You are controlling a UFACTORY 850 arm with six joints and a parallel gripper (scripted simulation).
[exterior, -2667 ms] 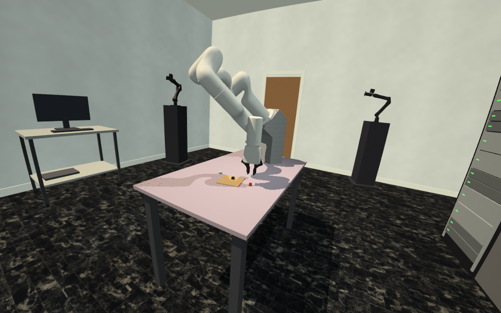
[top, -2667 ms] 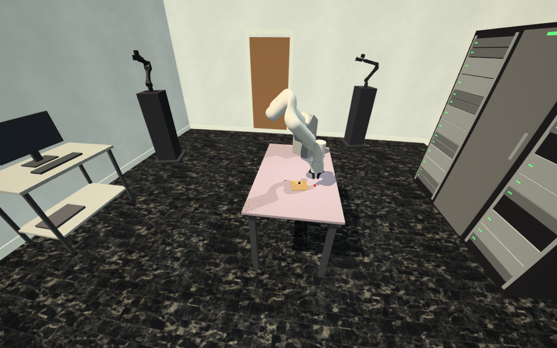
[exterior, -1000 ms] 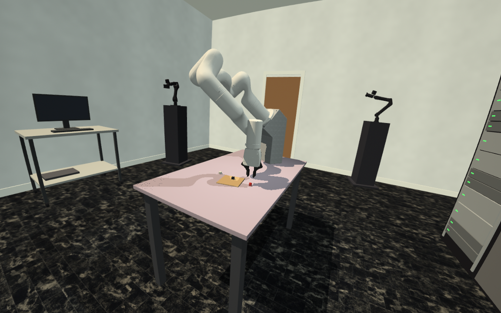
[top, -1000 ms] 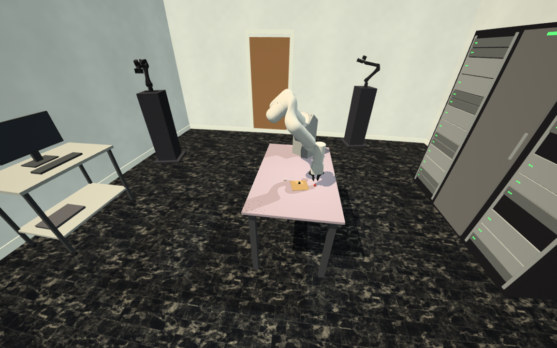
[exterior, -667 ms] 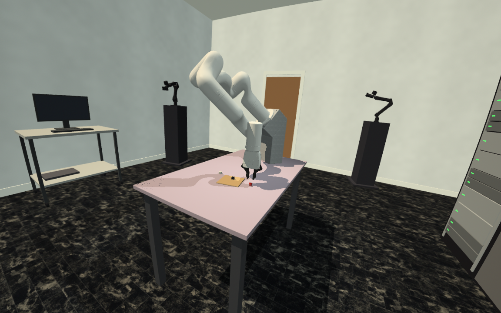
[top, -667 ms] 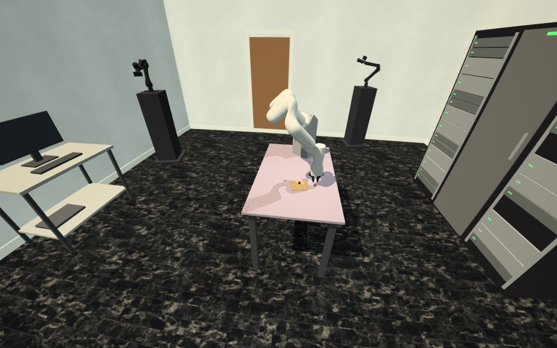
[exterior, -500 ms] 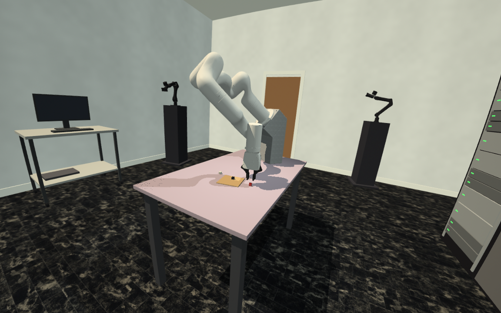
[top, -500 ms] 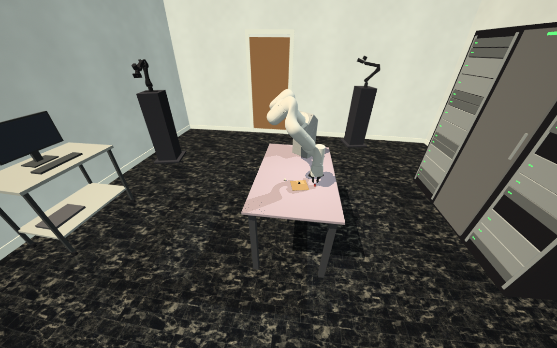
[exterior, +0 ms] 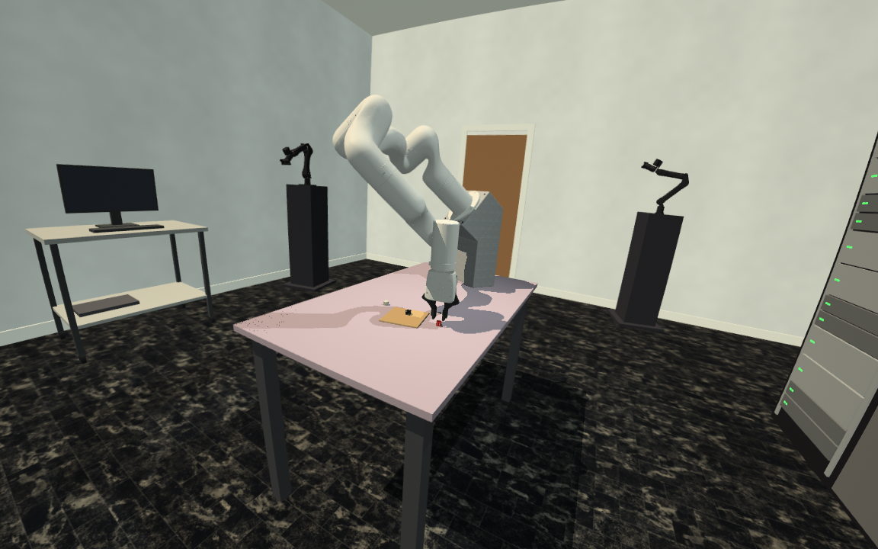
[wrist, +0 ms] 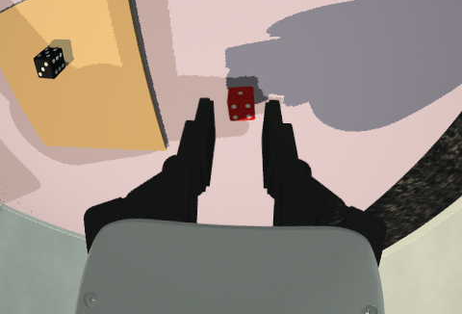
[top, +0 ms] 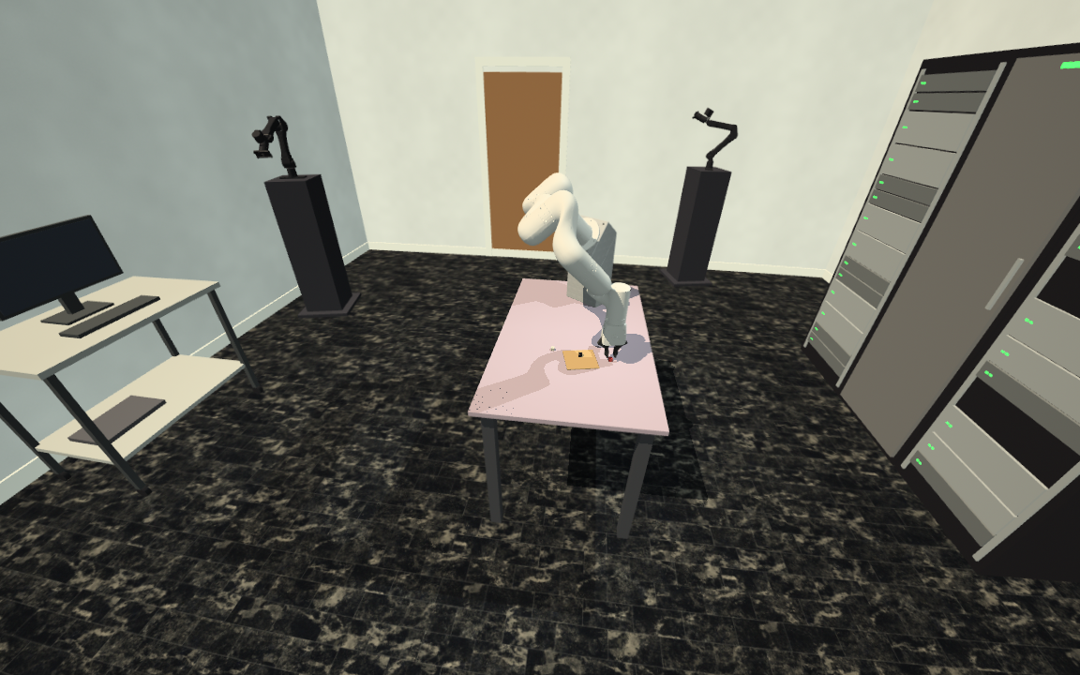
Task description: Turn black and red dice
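My hand is 4 cm above the red die. From my hand the other things lie so: mat (2 cm behind, 13 cm to the right, 4 cm below); then white die (10 cm behind, 24 cm to the right, 4 cm below); then black die (4 cm behind, 13 cm to the right, 3 cm below).
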